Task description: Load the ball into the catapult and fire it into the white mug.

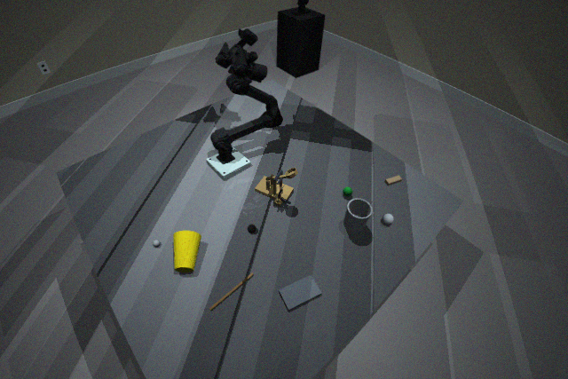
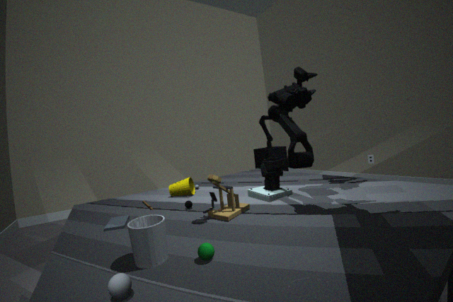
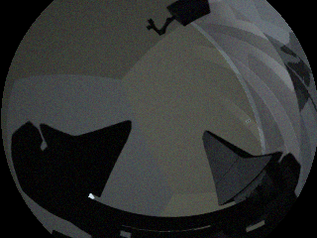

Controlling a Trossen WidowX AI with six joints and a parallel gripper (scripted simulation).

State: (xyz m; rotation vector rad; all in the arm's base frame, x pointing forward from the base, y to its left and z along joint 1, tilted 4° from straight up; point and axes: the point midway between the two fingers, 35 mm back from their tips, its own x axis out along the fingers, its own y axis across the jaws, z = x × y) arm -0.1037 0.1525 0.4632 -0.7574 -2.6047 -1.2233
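Now: gripper tip 47 cm short of the wooden catapult, 41 cm above it and 11 cm to the left of it. Also, from my gripper tip: green ball (63 cm ahead, 46 cm below, 12 cm to the left); then small grey ball (60 cm to the right, 47 cm below, 38 cm ahead); then black ball (53 cm ahead, 47 cm below, 30 cm to the right).
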